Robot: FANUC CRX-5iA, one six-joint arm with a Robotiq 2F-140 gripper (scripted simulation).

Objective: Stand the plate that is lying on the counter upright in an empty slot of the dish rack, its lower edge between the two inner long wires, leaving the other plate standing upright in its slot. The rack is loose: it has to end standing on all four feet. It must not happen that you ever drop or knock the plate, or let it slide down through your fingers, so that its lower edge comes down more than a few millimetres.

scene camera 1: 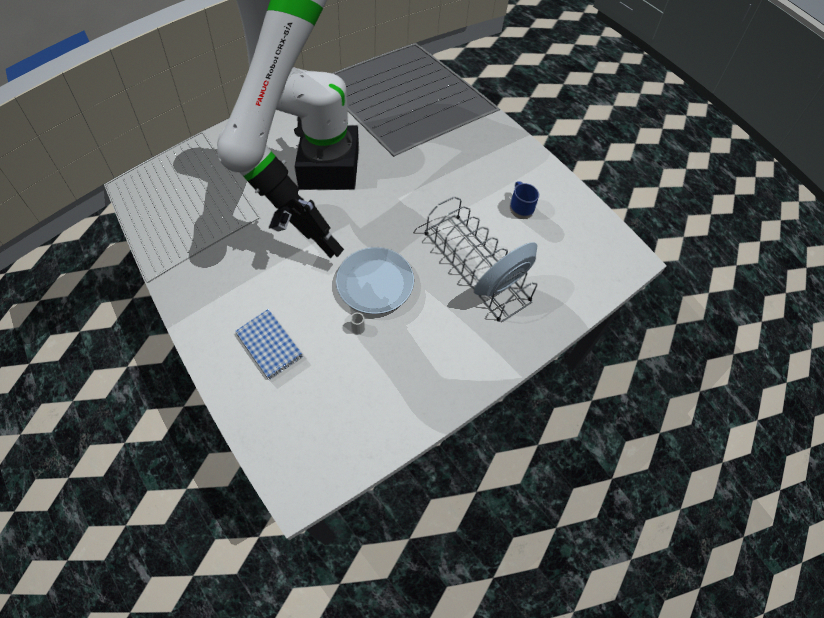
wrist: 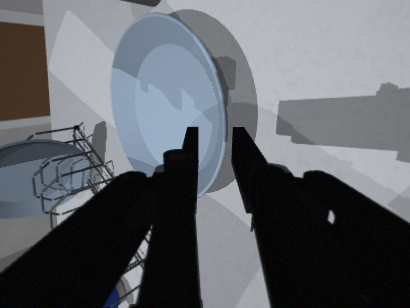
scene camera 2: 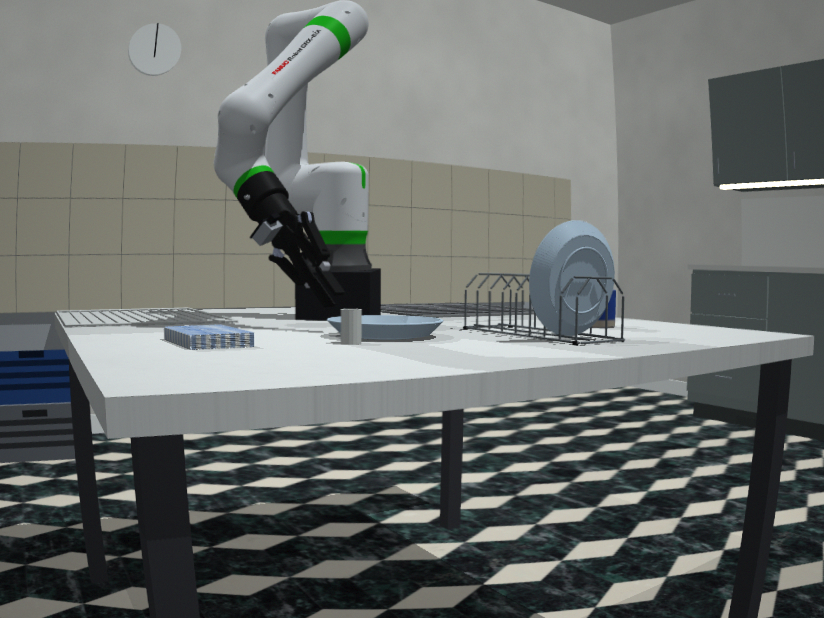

my gripper: scene camera 1 337,253; wrist; scene camera 2
same spot on my gripper: (wrist: 88,252) = (scene camera 2: 309,238)
